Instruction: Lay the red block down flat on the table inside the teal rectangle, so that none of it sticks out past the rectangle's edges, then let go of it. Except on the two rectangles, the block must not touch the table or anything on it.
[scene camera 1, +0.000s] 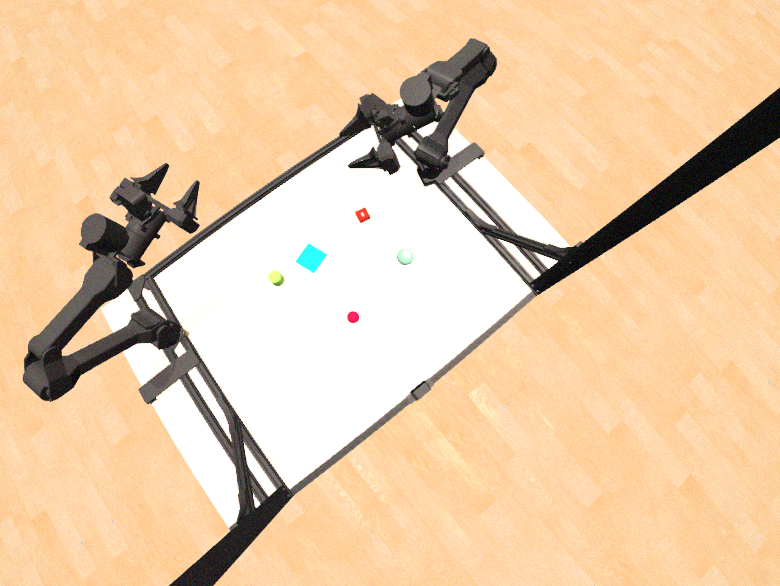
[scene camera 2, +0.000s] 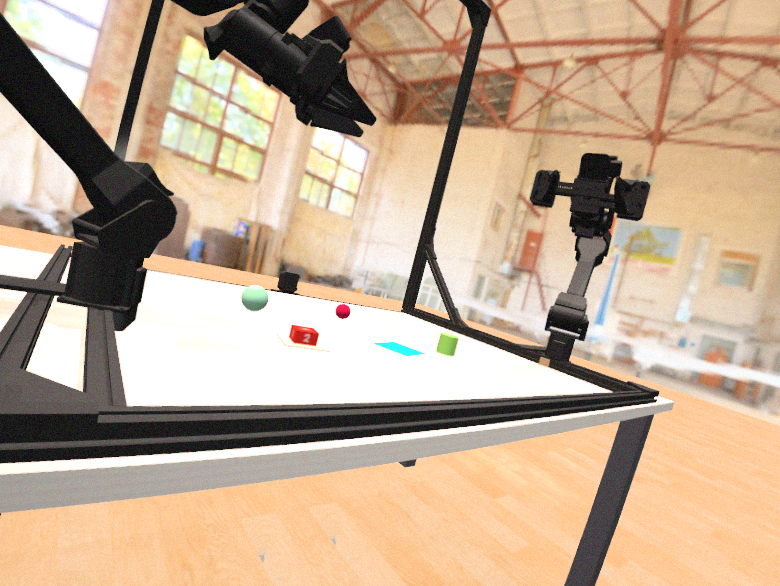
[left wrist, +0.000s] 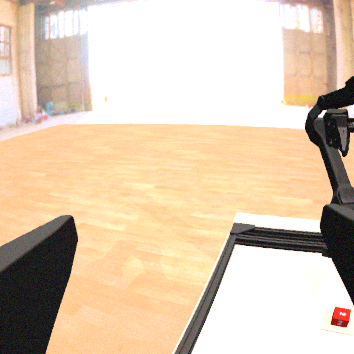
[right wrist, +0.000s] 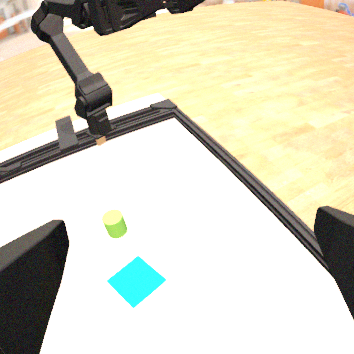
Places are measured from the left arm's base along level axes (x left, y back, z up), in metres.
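Where they show: left gripper, fingertip midpoint: (scene camera 1: 182, 172) (scene camera 2: 585, 176) (left wrist: 202, 223); right gripper, fingertip midpoint: (scene camera 1: 343, 150) (scene camera 2: 367, 129) (right wrist: 194, 227); left arm's base at its link origin: (scene camera 1: 171, 336) (scene camera 2: 556, 359) (right wrist: 100, 129); right arm's base at its link origin: (scene camera 1: 430, 171) (scene camera 2: 100, 302).
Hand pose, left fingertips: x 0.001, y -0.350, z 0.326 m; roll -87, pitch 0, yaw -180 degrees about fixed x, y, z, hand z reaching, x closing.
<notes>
Things, the pixels of their top centre, and the offset from my left fingertips. "spot": a spot on its surface instead.
- red block at its top centre: (scene camera 2: 305, 329) (left wrist: 341, 313) (scene camera 1: 362, 213) dx -0.275, dy -0.228, dz -0.326 m
- pale cream rectangle at a spot on its surface: (left wrist: 327, 325) spot: dx -0.248, dy -0.222, dz -0.344 m
- teal rectangle at a spot on its surface: (right wrist: 136, 281) (scene camera 2: 398, 348) (scene camera 1: 311, 257) spot: dx -0.216, dy -0.047, dz -0.344 m
- green cylinder at its top centre: (right wrist: 111, 216) (scene camera 2: 449, 335) (scene camera 1: 274, 276) dx -0.170, dy +0.058, dz -0.309 m
- pale green ball at its top centre: (scene camera 2: 257, 285) (scene camera 1: 405, 253) dx -0.448, dy -0.175, dz -0.300 m
- small crimson ball at its top centre: (scene camera 2: 344, 304) (scene camera 1: 352, 316) dx -0.412, dy +0.041, dz -0.314 m
The red block (scene camera 1: 362, 215) (scene camera 2: 303, 335) (left wrist: 341, 317), with a white 2 on its faces, lies on a pale cream rectangle (left wrist: 327, 325). The block does not show in the right wrist view. The teal rectangle (scene camera 1: 311, 258) (scene camera 2: 399, 349) (right wrist: 136, 281) lies bare on the table, apart from the block. My right gripper (scene camera 1: 346, 150) (scene camera 2: 367, 127) (right wrist: 194, 227) is open and empty, high above the table, up and left of the block in scene camera 1. My left gripper (scene camera 1: 181, 175) (scene camera 2: 588, 192) (left wrist: 202, 223) is open and empty, raised beyond the table's edge rail.
A green cylinder (scene camera 1: 275, 277) (scene camera 2: 447, 344) (right wrist: 115, 224) stands close beside the teal rectangle. A pale green ball (scene camera 1: 405, 256) (scene camera 2: 254, 298) and a small crimson ball (scene camera 1: 353, 316) (scene camera 2: 343, 311) rest on the table. Dark rails (scene camera 1: 252, 200) (right wrist: 245, 177) run along the table's edges.
</notes>
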